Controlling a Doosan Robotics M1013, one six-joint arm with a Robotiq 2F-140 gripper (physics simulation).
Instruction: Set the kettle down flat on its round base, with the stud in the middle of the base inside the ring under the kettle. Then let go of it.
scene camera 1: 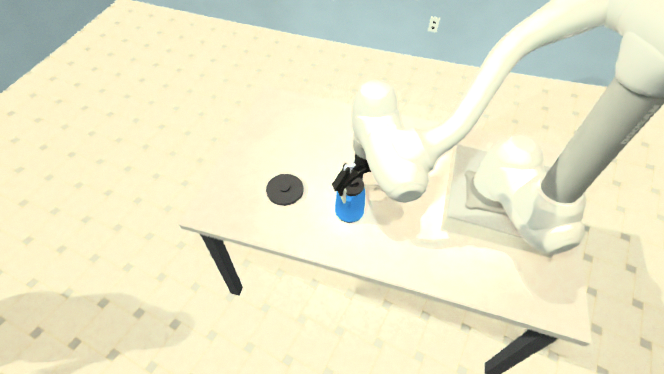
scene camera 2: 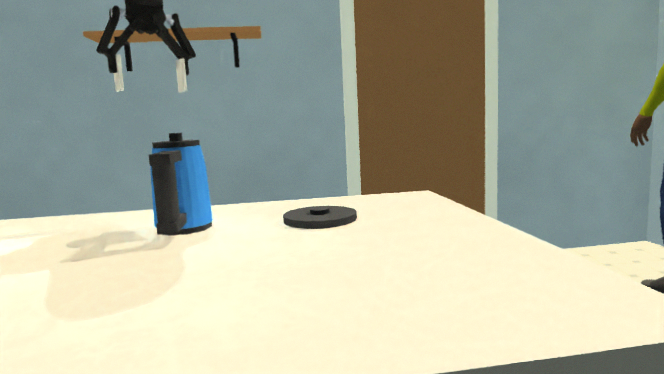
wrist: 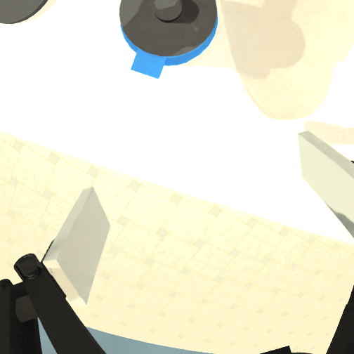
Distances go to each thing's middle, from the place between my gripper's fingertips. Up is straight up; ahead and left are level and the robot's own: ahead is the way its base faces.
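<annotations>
I see the blue kettle (scene camera 2: 181, 202), and my gripper is 19 cm above it, 5 cm short of it and 14 cm to the left of it. The round black base (scene camera 2: 314, 217) is far below my hand, far ahead of it and a fair way to the right of it.
</annotations>
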